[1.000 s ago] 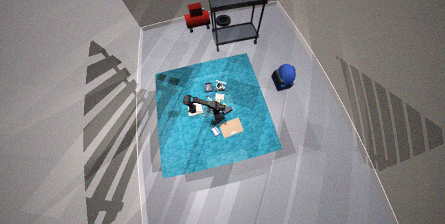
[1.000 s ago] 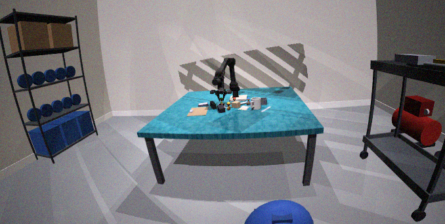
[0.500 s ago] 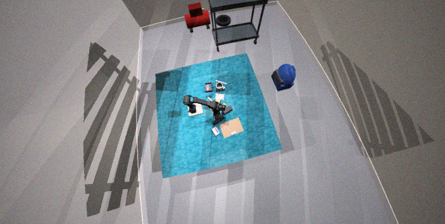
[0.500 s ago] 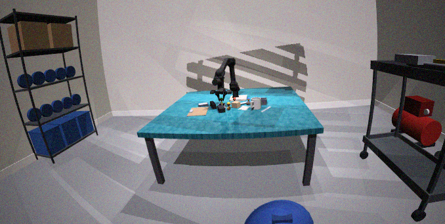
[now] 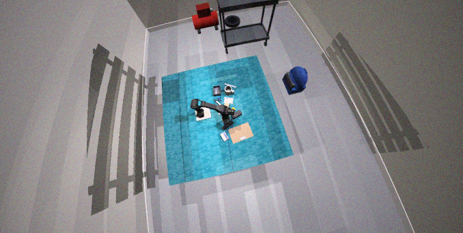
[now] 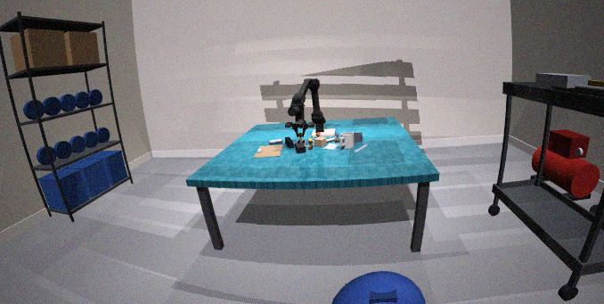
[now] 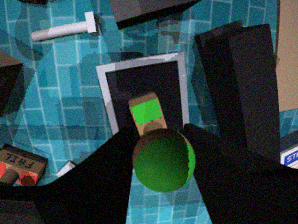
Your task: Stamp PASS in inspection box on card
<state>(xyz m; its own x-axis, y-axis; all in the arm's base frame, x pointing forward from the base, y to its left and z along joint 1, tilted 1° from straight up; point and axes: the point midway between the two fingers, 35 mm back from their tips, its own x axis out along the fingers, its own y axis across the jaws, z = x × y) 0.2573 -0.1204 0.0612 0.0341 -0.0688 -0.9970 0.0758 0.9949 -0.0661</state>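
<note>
The ink pad lies 1 cm behind my gripper tip and 4 cm below it. From my gripper tip the other things lie so: yellow-knobbed stamp (10 cm ahead, 7 cm to the left, 3 cm below); then white mug (13 cm ahead, 29 cm to the left, 1 cm below); then wooden block (4 cm ahead, 13 cm to the left, 2 cm below).
</note>
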